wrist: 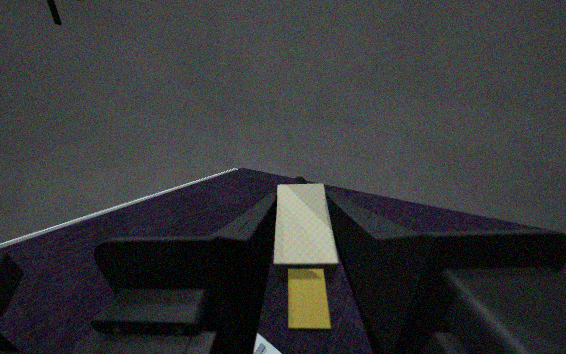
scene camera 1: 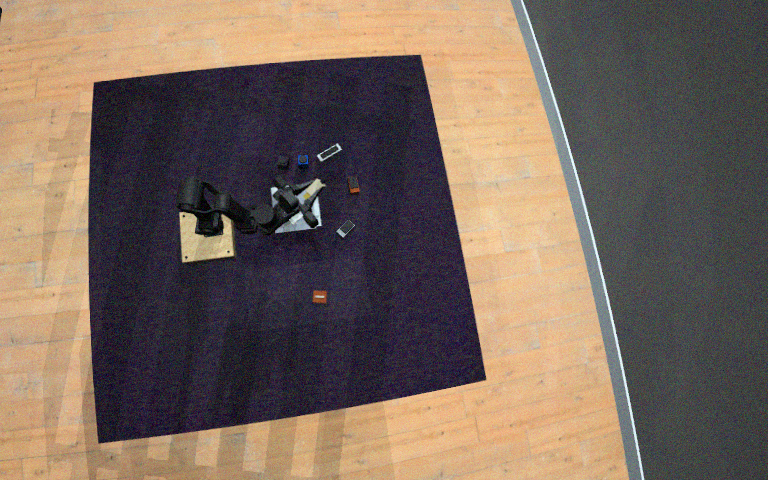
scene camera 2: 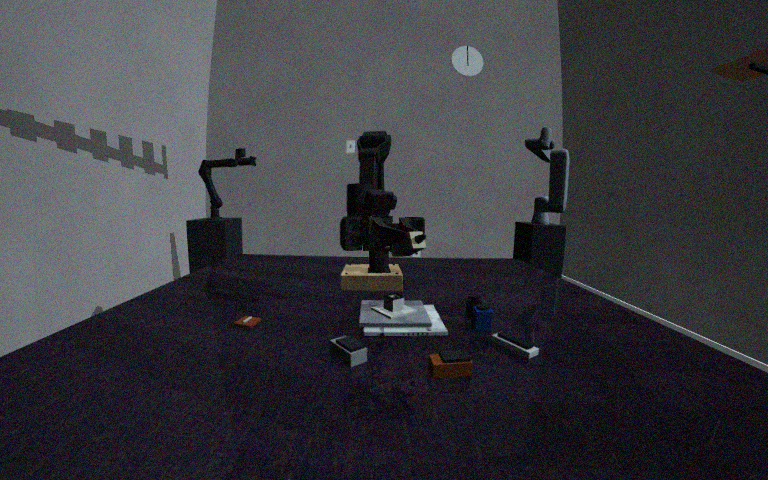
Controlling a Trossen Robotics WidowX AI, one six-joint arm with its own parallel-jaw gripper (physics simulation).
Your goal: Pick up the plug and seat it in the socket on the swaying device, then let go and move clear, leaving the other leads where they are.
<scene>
gripper: wrist; scene camera 1; scene camera 2 412, 235
same spot on gripper: (wrist: 496, 284) = (scene camera 1: 305, 205)
</scene>
